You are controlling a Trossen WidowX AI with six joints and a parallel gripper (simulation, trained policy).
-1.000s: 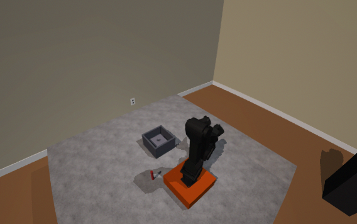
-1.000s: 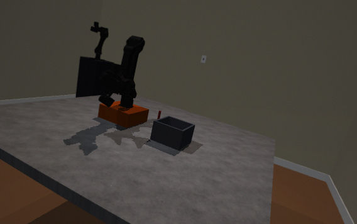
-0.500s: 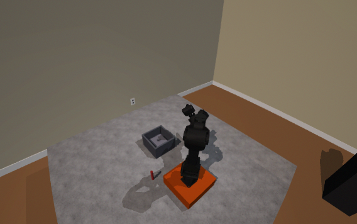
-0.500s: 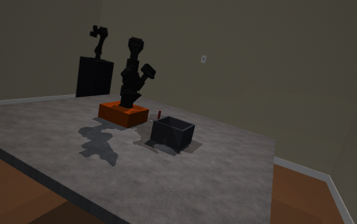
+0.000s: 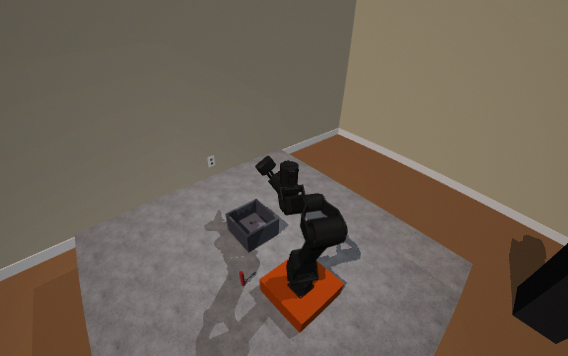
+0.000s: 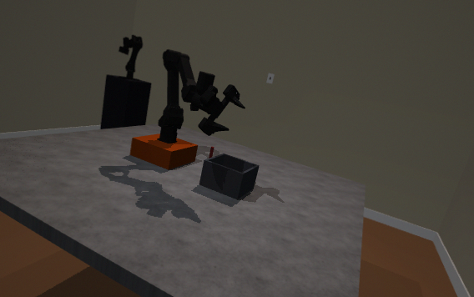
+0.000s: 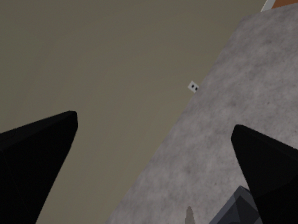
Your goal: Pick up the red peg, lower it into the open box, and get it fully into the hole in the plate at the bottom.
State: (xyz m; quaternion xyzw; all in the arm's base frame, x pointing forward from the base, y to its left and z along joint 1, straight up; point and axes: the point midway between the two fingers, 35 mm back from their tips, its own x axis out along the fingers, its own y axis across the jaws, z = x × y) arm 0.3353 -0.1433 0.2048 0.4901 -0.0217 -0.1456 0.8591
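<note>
The red peg lies 28 cm to the left of my gripper tip, 24 cm below it and 21 cm behind it. Also, from my gripper tip: light grey plate (23 cm below, 10 cm to the left, 2 cm behind); dark grey box (25 cm below, 10 cm to the left, 2 cm behind).
</note>
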